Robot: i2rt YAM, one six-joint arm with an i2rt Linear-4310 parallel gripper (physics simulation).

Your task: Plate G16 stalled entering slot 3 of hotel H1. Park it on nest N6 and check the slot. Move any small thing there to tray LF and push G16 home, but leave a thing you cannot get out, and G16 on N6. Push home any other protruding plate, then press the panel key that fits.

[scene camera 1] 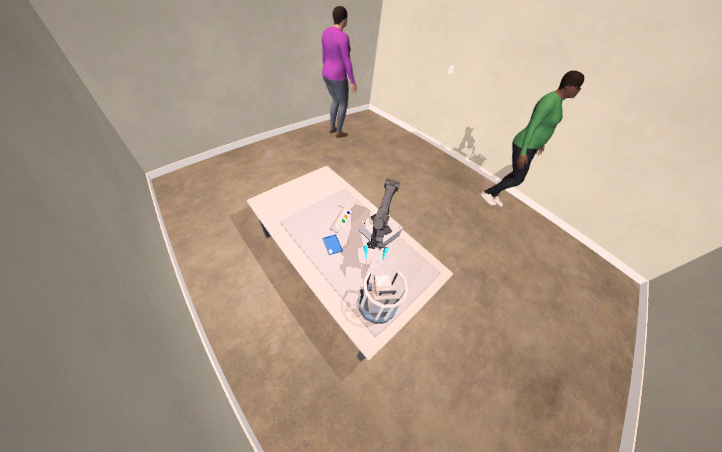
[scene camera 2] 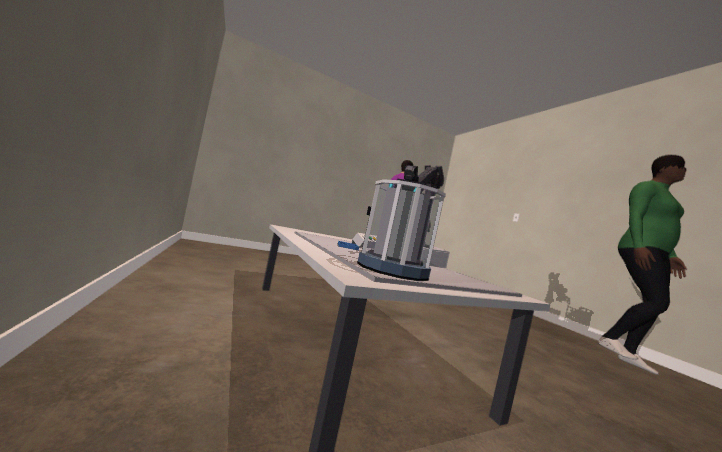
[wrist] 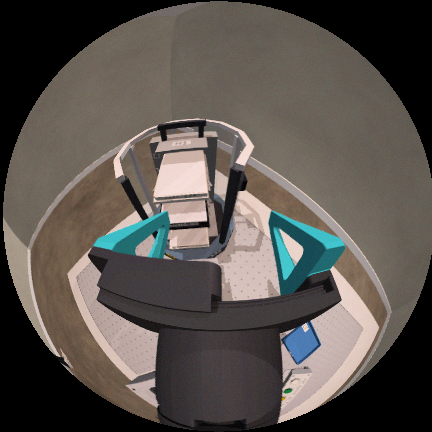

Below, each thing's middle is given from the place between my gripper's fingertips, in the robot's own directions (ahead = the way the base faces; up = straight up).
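Relative to the round plate rack [scene camera 2: 403, 220], my gripper is now 4 cm short of it, 13 cm above it and 16 cm to the right of it.
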